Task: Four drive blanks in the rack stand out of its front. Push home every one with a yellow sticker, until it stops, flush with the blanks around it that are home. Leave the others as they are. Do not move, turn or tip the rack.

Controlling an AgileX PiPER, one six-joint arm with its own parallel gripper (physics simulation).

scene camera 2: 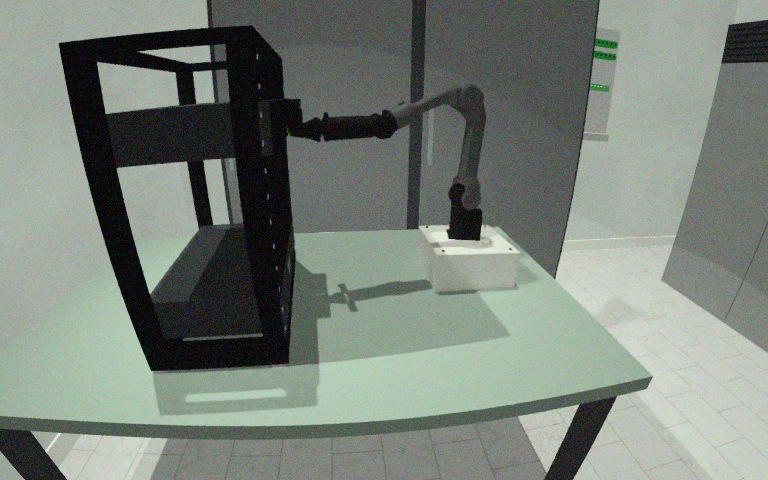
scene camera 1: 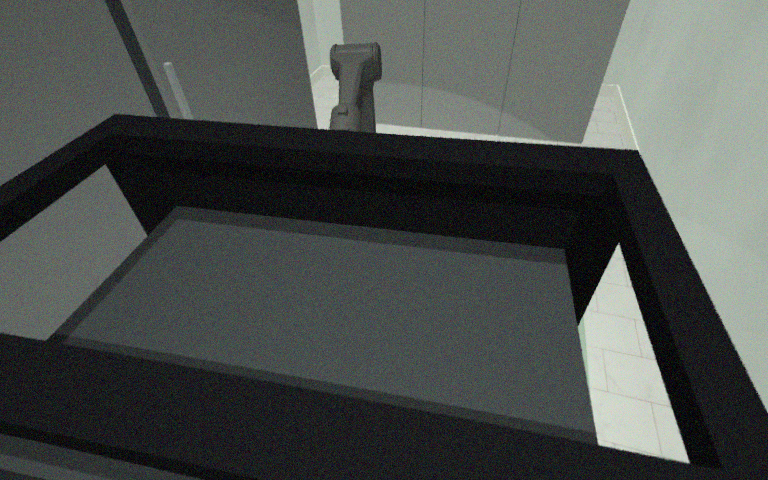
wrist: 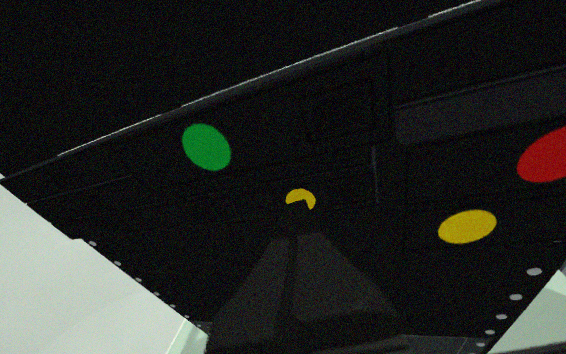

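The black rack (scene camera 1: pixel 368 150) (scene camera 2: pixel 82 84) stands upright on the table. In the wrist view, two yellow stickers show on its dark front: the left yellow sticker (wrist: pixel 299 193) is partly covered by the fingertips, and the right yellow sticker (wrist: pixel 467 226) is in full view. A green sticker (wrist: pixel 206 147) is at upper left and a red sticker (wrist: pixel 545 156) at the right edge. In scene camera 2, a dark block (scene camera 2: pixel 287 113) stands out of the upper front. My gripper (wrist: pixel 299 213) (scene camera 2: pixel 291 130) is shut and empty, its tips at this block; contact cannot be told. Blank edges are hard to see.
The arm's white base box (scene camera 2: pixel 475 271) stands on the green table (scene camera 2: pixel 396 390), to the right of the rack in scene camera 2. Dark units (scene camera 2: pixel 169 135) sit inside the rack. Tall grey cabinets (scene camera 2: pixel 351 186) stand behind the table.
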